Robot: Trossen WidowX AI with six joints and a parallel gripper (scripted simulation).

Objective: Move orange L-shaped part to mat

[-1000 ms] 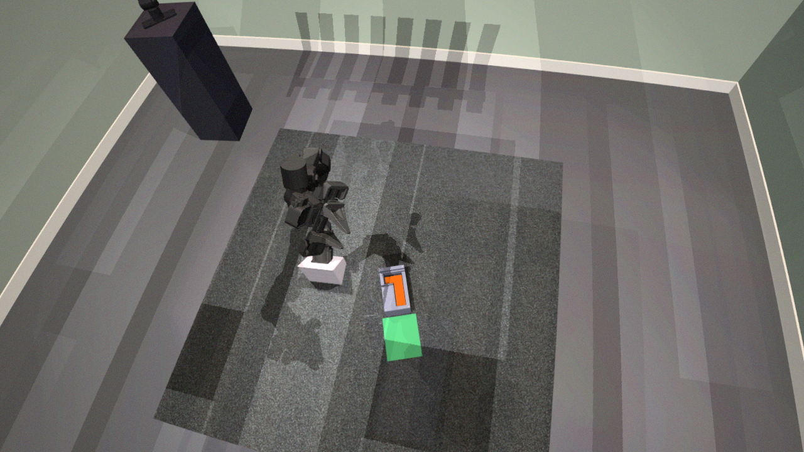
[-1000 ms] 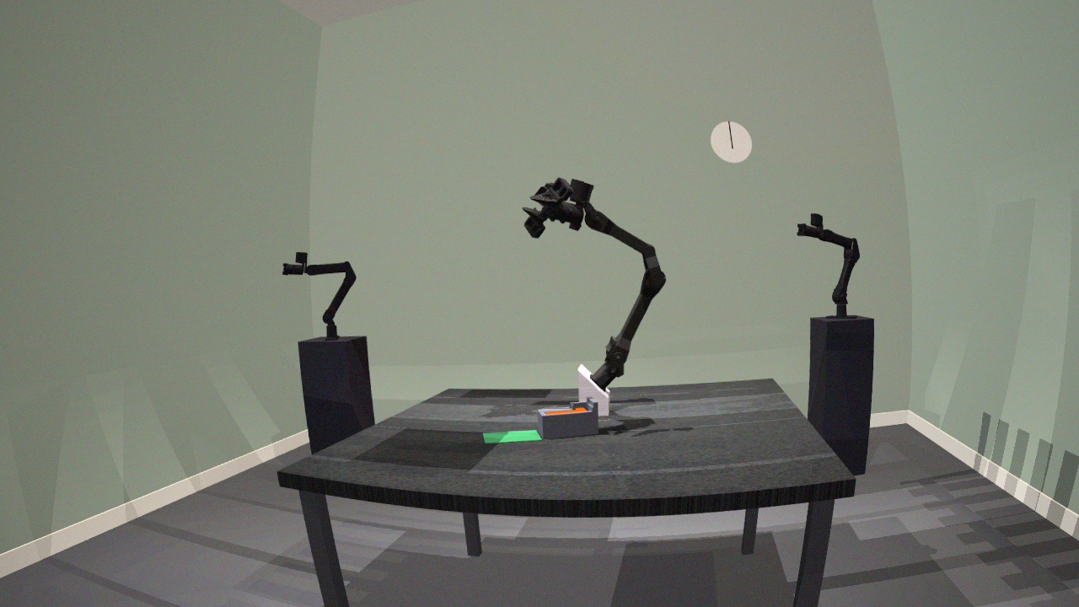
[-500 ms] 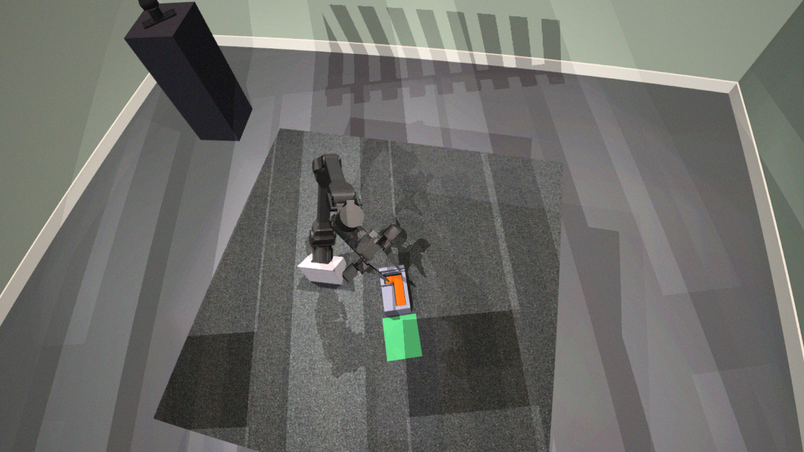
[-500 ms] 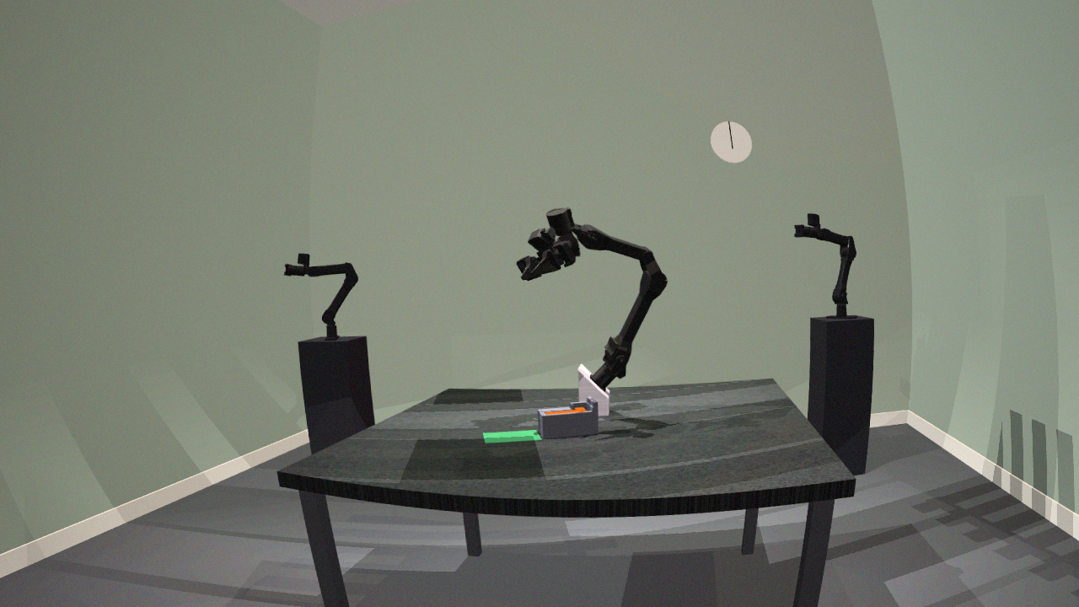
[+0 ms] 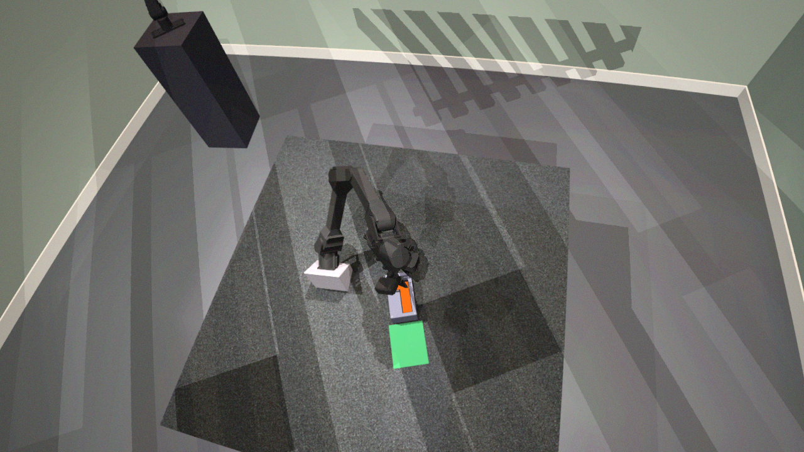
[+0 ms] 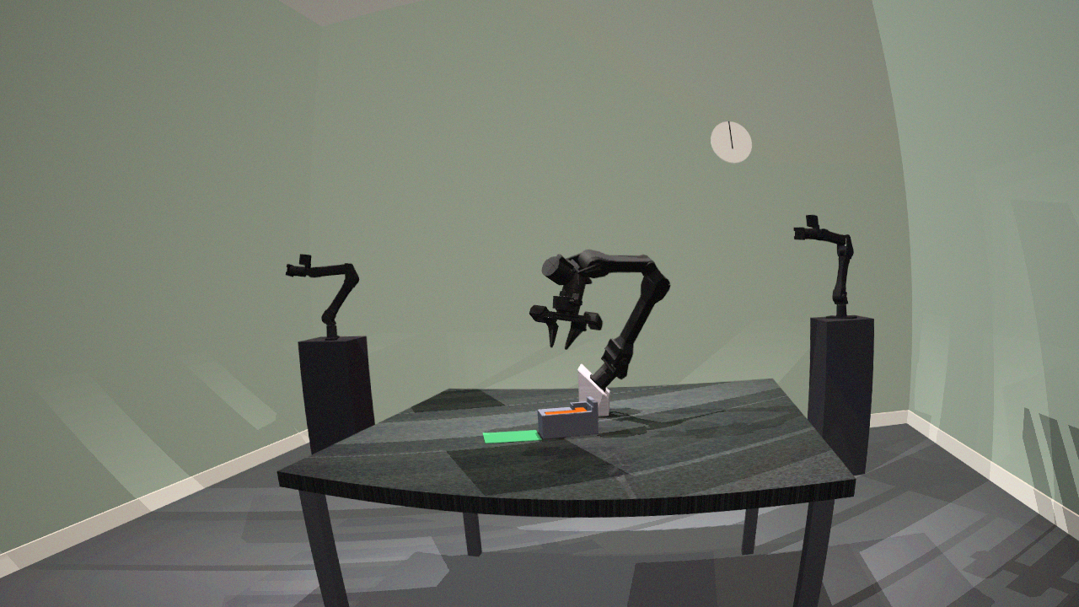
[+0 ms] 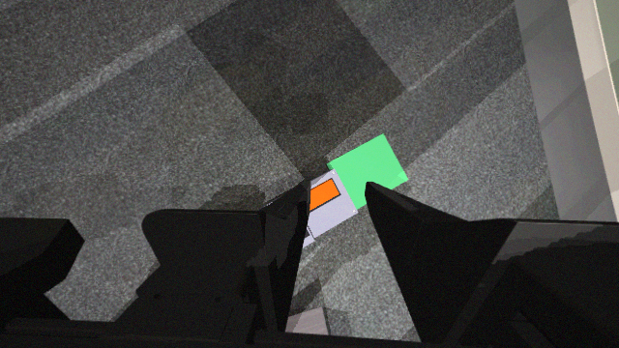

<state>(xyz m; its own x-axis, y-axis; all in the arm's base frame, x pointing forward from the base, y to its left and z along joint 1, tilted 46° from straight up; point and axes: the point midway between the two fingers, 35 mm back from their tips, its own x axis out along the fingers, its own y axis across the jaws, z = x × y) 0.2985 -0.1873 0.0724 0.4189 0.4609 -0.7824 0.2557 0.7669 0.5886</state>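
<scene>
My gripper tip is 190 mm above the orange L-shaped part, 50 mm past it and 20 mm to the right of it. Also, from my gripper tip: green mat 260 mm below, 140 mm to the right.
</scene>
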